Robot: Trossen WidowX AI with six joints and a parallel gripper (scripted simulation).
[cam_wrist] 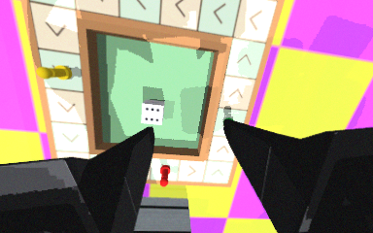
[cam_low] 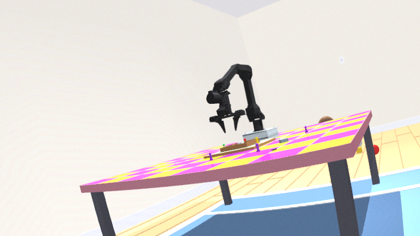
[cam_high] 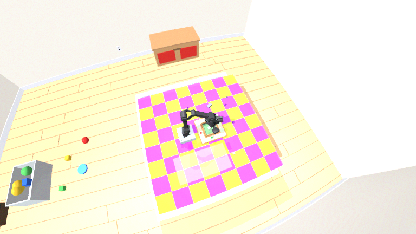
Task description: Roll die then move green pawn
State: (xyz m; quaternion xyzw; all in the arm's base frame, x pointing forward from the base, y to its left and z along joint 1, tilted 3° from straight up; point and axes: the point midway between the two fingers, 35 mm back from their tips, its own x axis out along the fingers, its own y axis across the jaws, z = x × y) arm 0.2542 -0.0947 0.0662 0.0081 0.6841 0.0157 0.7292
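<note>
The green pawn lies 3 cm behind my gripper tip, 7 cm to the right of it and 7 cm below it. From my gripper tip the other things lie so: red pawn: 11 cm behind, 4 cm to the left, 7 cm below; then yellow pawn: 5 cm ahead, 14 cm to the left, 7 cm below; then white die: 4 cm to the left, 7 cm below.
</note>
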